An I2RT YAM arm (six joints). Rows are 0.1 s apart.
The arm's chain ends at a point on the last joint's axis. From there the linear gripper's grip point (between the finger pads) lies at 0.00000 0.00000 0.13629 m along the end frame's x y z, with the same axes.
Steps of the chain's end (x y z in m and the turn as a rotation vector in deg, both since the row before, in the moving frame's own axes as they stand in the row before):
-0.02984 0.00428 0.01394 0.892 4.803 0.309
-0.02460 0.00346 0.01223 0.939 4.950 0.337
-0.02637 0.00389 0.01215 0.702 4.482 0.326
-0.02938 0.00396 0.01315 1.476 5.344 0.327
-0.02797 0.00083 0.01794 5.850 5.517 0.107
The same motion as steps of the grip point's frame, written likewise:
-0.01842 0.00219 0.01344 0.892 4.803 0.309
-0.01283 0.00126 0.01170 0.939 4.950 0.337
-0.01572 0.00225 0.01172 0.702 4.482 0.326
-0.01668 0.00049 0.01251 1.476 5.344 0.327
-0.01488 -0.01303 0.01660 5.850 5.517 0.107

